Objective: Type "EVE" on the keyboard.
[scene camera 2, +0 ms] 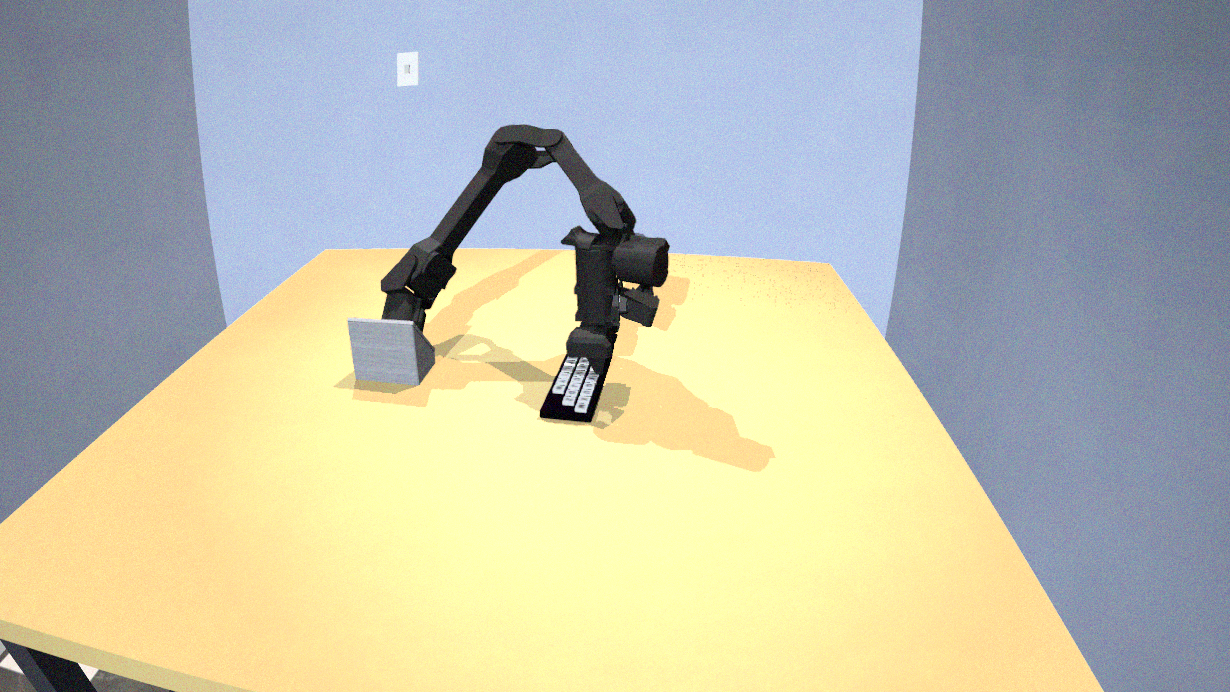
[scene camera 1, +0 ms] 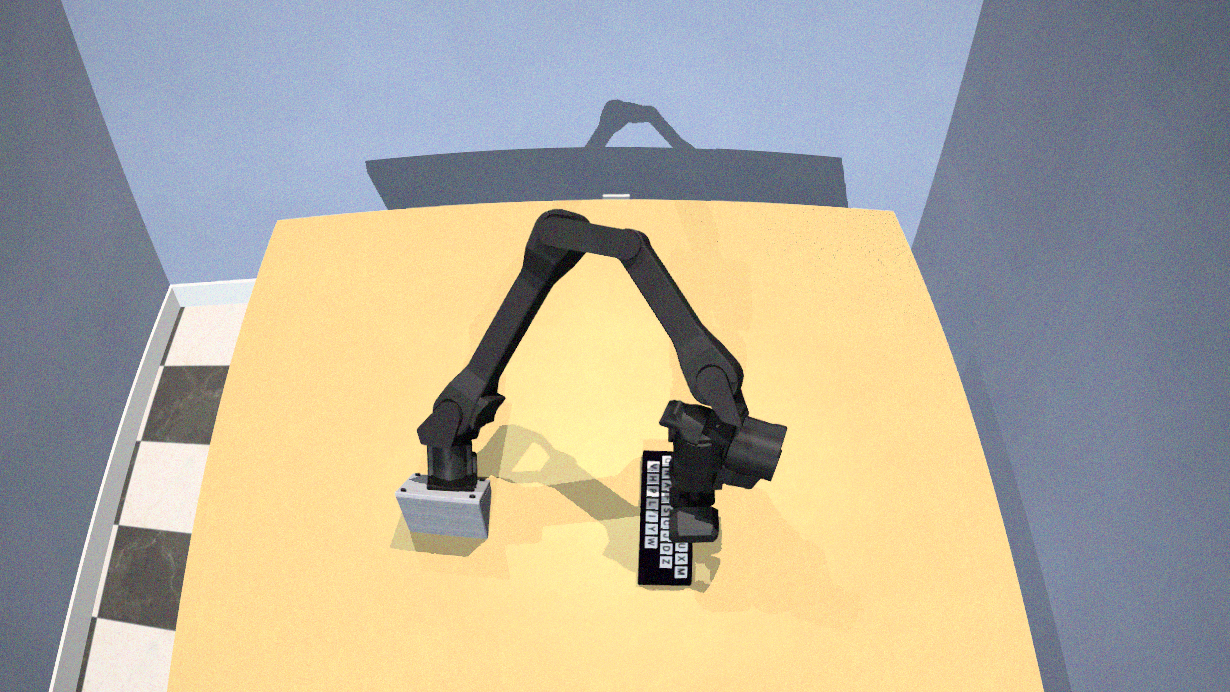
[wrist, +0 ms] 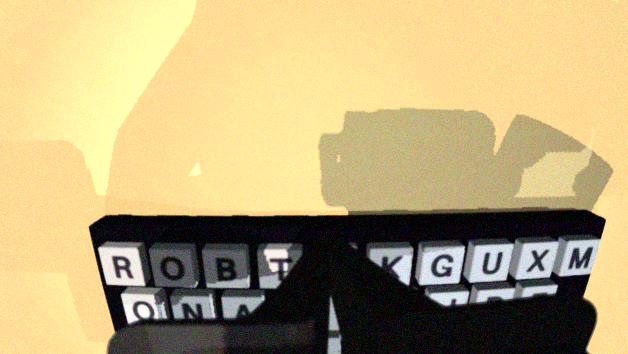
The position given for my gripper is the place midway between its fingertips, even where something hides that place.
In view: my gripper (scene camera 2: 599,373) and a black keyboard (wrist: 151,266).
My gripper is seen too in scene camera 1 (scene camera 1: 687,506) and in the wrist view (wrist: 326,247).
